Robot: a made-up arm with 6 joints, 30 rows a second.
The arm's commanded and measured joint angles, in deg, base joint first. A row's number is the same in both.
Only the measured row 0 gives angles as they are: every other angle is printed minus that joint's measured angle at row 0.
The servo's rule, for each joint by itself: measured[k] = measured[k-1] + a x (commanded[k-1-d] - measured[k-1]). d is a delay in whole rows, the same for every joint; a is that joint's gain. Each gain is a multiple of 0.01, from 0.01 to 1. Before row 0 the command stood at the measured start. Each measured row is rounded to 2 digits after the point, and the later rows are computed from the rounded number. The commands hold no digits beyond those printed.
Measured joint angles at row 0:
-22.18 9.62 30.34 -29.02 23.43 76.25
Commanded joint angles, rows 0 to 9:
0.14 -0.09 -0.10 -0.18 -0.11 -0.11
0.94 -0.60 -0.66 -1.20 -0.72 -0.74
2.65 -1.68 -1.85 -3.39 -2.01 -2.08
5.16 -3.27 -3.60 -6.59 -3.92 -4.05
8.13 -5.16 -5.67 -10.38 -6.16 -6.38
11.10 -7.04 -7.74 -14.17 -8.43 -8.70
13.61 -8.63 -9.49 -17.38 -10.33 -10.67
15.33 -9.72 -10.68 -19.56 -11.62 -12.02
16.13 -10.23 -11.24 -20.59 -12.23 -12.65
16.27 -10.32 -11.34 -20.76 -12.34 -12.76
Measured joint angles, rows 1 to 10:
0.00 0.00 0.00 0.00 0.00 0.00
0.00 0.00 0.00 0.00 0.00 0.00
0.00 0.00 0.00 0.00 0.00 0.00
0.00 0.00 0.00 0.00 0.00 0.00
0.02 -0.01 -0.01 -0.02 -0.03 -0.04
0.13 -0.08 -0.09 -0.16 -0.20 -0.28
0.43 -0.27 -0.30 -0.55 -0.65 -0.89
1.00 -0.63 -0.70 -1.27 -1.47 -1.96
1.86 -1.17 -1.30 -2.36 -2.64 -3.46
2.97 -1.87 -2.07 -3.78 -4.09 -5.24
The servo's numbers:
d 4
a 0.12 0.12 0.12 0.12 0.25 0.34

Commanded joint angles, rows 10 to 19:
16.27 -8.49 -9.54 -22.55 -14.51 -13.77
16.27 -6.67 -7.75 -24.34 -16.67 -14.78
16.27 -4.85 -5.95 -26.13 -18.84 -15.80
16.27 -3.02 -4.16 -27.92 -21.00 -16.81
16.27 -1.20 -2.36 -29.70 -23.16 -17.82
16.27 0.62 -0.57 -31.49 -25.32 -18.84
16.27 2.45 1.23 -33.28 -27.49 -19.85
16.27 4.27 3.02 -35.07 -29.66 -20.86
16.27 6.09 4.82 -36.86 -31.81 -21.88
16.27 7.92 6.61 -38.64 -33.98 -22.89
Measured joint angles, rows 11 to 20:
4.25 -2.68 -2.96 -5.41 -5.65 -7.09
5.58 -3.52 -3.89 -7.11 -7.14 -8.77
6.85 -4.33 -4.77 -8.73 -8.41 -10.09
7.98 -5.05 -5.56 -10.17 -9.39 -11.00
8.97 -5.46 -6.04 -11.66 -10.67 -11.94
9.85 -5.61 -6.25 -13.18 -12.17 -12.91
10.62 -5.52 -6.21 -14.73 -13.84 -13.89
11.30 -5.22 -5.96 -16.31 -15.63 -14.88
11.90 -4.74 -5.53 -17.92 -17.51 -15.88
12.42 -4.10 -4.93 -19.55 -19.46 -16.89

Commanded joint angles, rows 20 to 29:
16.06 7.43 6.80 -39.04 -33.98 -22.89
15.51 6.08 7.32 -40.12 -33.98 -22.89
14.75 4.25 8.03 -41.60 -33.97 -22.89
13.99 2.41 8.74 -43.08 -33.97 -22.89
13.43 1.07 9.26 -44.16 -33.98 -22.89
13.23 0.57 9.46 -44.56 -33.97 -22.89
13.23 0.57 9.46 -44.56 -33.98 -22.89
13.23 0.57 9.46 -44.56 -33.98 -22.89
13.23 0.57 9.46 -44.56 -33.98 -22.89
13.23 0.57 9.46 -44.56 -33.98 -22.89
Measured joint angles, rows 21 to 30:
12.88 -3.31 -4.19 -21.20 -21.47 -17.90
13.29 -2.40 -3.32 -22.86 -23.52 -18.91
13.65 -1.38 -2.34 -24.54 -25.59 -19.92
13.96 -0.26 -1.27 -26.23 -27.69 -20.93
14.21 0.66 -0.30 -27.77 -29.26 -21.60
14.37 1.31 0.61 -29.25 -30.44 -22.04
14.42 1.66 1.50 -30.73 -31.32 -22.33
14.37 1.75 2.37 -32.21 -31.98 -22.52
14.26 1.67 3.20 -33.64 -32.48 -22.65
14.14 1.54 3.95 -34.95 -32.85 -22.73

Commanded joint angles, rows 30 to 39:
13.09 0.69 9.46 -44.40 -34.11 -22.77
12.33 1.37 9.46 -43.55 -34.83 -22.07
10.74 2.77 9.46 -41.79 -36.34 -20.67
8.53 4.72 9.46 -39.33 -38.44 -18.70
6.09 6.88 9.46 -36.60 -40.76 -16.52
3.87 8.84 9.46 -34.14 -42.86 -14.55
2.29 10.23 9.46 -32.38 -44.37 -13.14
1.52 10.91 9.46 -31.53 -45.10 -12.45
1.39 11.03 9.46 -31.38 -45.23 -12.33
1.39 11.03 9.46 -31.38 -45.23 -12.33
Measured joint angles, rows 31 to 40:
14.03 1.42 4.61 -36.10 -33.13 -22.78
13.93 1.32 5.19 -37.12 -33.34 -22.82
13.85 1.23 5.70 -38.01 -33.50 -22.84
13.78 1.15 6.15 -38.80 -33.62 -22.86
13.70 1.09 6.55 -39.47 -33.74 -22.83
13.54 1.12 6.90 -39.96 -34.01 -22.57
13.20 1.32 7.21 -40.18 -34.59 -21.92
12.64 1.73 7.48 -40.08 -35.55 -20.83
11.85 2.35 7.72 -39.66 -36.85 -19.36
10.89 3.13 7.93 -39.00 -38.35 -17.72

